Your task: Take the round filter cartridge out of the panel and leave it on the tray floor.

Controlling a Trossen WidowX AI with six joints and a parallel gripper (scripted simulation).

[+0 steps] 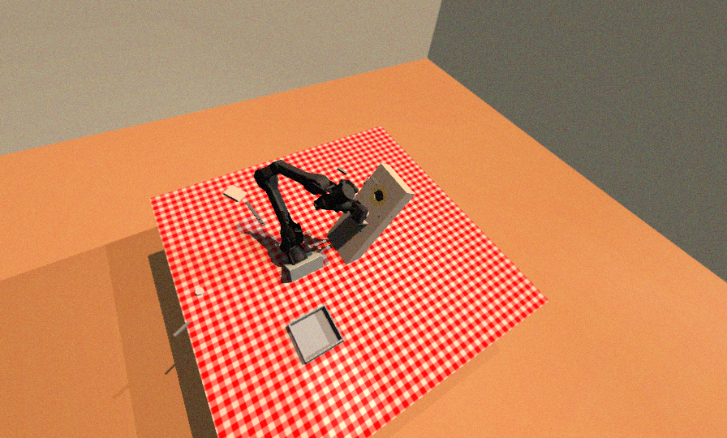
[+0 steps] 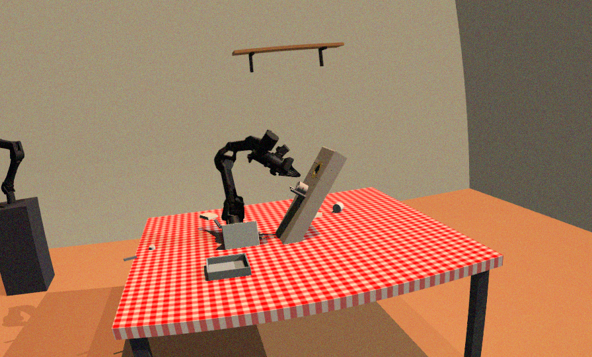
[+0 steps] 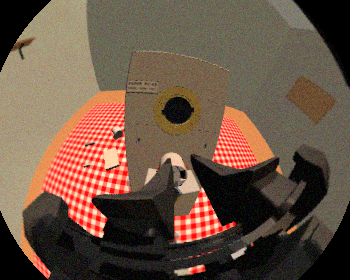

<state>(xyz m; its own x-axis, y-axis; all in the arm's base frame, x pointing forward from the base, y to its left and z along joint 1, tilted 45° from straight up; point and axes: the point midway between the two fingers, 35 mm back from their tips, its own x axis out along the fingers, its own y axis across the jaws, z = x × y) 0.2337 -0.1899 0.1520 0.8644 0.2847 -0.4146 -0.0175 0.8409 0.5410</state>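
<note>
Right now my gripper tip is 50 mm above the round filter cartridge. Round my gripper tip: grey tray 380 mm behind, 240 mm to the right, 240 mm below; service panel 40 mm ahead, 70 mm below.
</note>
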